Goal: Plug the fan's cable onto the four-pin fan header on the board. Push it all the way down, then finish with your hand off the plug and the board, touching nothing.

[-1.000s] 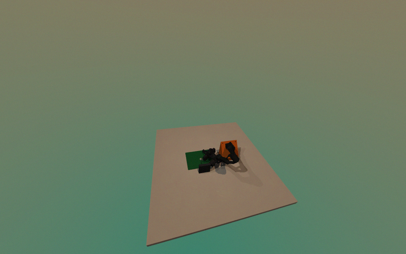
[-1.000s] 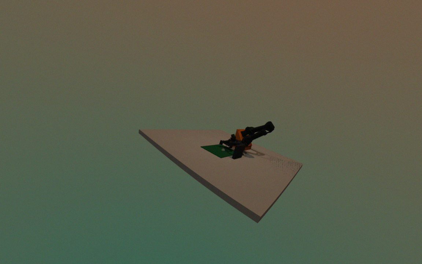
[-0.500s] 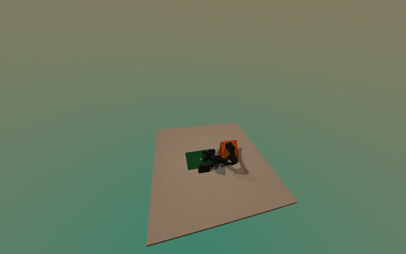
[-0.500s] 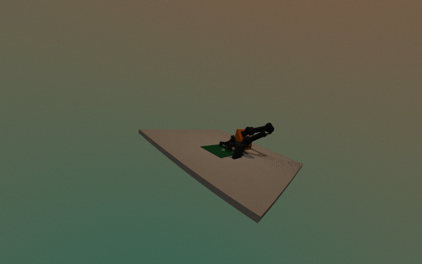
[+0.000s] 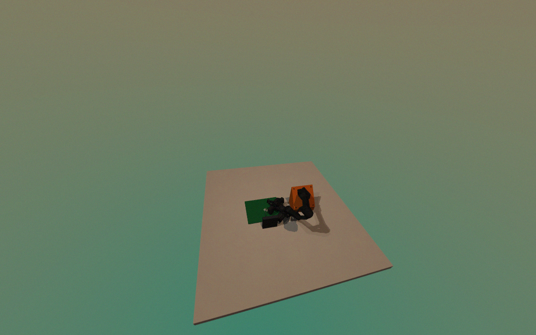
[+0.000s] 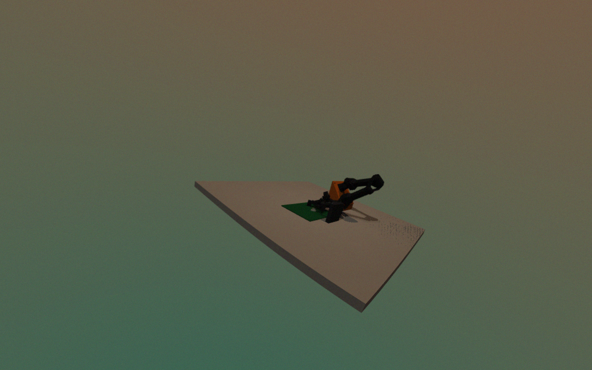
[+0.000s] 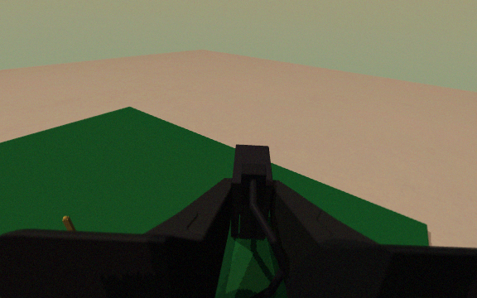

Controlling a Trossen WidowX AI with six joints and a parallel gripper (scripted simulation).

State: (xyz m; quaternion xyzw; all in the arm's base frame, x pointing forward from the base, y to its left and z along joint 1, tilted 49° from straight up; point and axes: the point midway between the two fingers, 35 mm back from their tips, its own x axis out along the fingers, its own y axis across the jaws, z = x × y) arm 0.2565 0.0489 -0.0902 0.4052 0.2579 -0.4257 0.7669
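The black fan plug lies 1 cm to the right of my gripper tip and 1 cm below it. Round my gripper tip: green board (7 cm ahead, 5 cm to the left, 5 cm below); then black fan (22 cm to the left, 6 cm ahead, 2 cm above); then white four-pin fan header (6 cm to the left, 5 cm ahead, 3 cm below).
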